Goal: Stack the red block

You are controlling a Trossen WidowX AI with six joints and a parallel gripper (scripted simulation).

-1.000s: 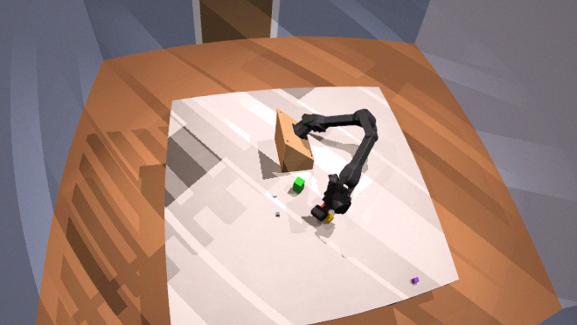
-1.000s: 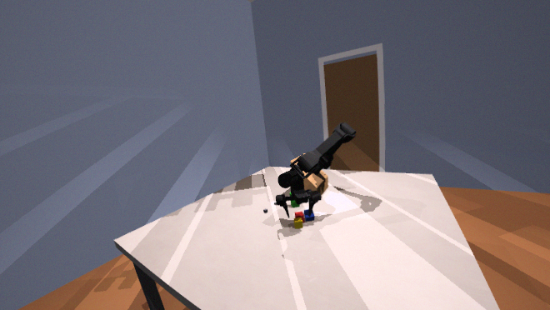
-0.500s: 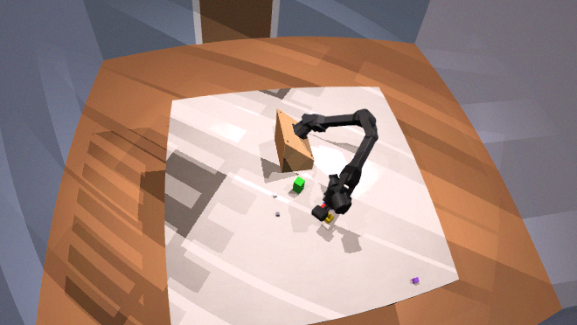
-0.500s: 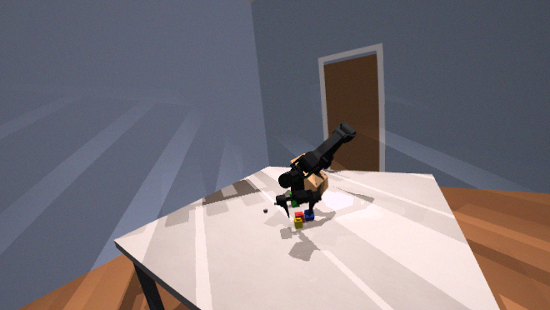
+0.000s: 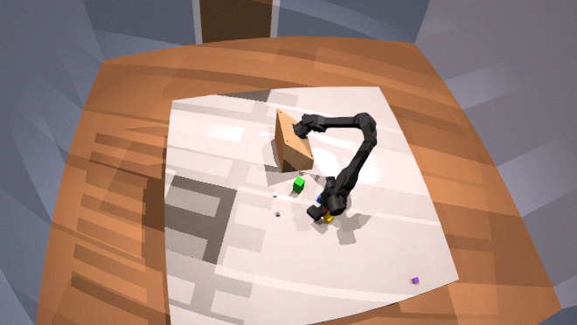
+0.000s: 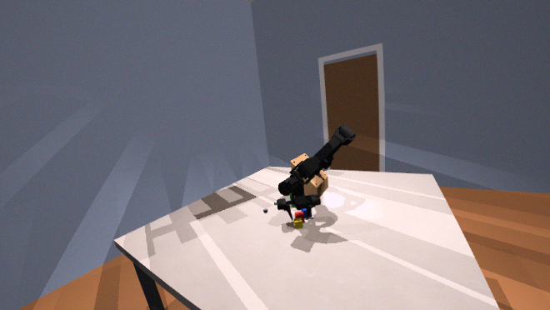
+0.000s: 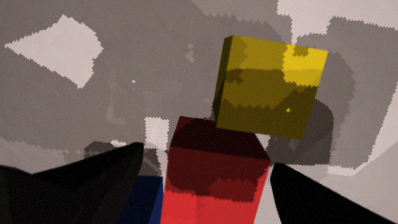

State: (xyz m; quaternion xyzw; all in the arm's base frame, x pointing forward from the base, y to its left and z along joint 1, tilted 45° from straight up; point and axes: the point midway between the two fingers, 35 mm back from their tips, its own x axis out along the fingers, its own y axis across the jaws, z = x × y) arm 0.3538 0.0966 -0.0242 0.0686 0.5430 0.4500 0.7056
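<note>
Now: the yellow block 40 mm ahead of my gripper tip, 10 mm to the left of it and 10 mm above it. Also, from my gripper tip: small purple cube 430 mm ahead, 330 mm to the left; red block 10 mm above; blue block 50 mm behind, 10 mm to the left, 10 mm above.
</note>
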